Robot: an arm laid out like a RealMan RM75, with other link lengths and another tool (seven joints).
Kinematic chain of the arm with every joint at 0, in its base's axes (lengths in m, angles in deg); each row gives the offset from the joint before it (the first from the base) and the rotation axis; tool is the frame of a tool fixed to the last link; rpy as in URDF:
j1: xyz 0 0 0.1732 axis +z
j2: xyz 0 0 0 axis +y
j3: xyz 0 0 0.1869 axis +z
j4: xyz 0 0 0 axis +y
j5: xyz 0 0 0.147 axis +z
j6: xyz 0 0 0 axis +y
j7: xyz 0 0 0.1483 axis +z
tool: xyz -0.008 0.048 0.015 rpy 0 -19.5 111.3
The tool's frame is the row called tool.
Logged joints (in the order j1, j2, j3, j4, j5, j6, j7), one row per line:
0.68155 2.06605 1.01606 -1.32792 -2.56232 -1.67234 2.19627
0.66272 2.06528 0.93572 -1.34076 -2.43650 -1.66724 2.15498
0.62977 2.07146 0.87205 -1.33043 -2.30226 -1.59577 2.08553
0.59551 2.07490 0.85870 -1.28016 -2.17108 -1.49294 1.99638
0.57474 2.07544 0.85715 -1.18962 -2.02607 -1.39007 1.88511
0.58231 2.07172 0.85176 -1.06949 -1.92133 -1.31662 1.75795
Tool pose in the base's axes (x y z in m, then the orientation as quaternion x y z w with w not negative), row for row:
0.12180 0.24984 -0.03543 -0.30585 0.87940 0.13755 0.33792
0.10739 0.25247 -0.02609 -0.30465 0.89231 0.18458 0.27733
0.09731 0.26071 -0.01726 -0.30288 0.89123 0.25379 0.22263
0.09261 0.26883 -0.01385 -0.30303 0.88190 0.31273 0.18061
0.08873 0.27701 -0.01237 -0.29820 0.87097 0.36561 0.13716
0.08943 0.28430 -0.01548 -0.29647 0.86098 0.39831 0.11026
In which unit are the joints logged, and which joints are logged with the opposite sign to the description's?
The joints are logged in radians. Opposite sign: j3.
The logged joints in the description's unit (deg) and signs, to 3 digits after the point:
39.050 118.376 -58.216 -76.084 -146.810 -95.818 125.837
37.971 118.332 -53.613 -76.820 -139.601 -95.526 123.471
36.083 118.686 -49.965 -76.228 -131.910 -91.431 119.492
34.120 118.883 -49.200 -73.348 -124.394 -85.539 114.384
32.930 118.914 -49.111 -68.160 -116.085 -79.645 108.009
33.364 118.701 -48.802 -61.277 -110.084 -75.437 100.723

